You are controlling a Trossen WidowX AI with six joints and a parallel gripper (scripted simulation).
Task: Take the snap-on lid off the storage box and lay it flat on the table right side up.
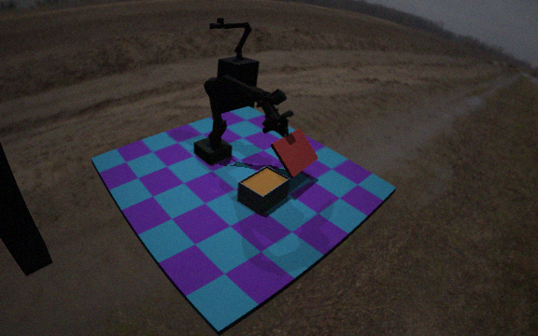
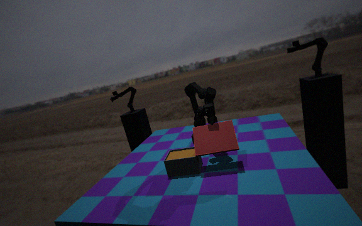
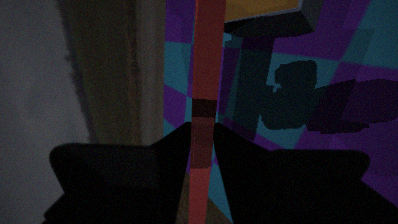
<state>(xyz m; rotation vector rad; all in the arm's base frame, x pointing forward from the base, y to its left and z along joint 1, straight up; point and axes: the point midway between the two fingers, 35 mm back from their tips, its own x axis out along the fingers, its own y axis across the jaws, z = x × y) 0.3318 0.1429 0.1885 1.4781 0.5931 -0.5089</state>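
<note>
Right now the red lid is 6 cm ahead of my gripper tip, 5 cm below it and 1 cm to the left of it. From my gripper tip the other things lie so: storage box 21 cm to the right, 18 cm below, 7 cm ahead.
</note>
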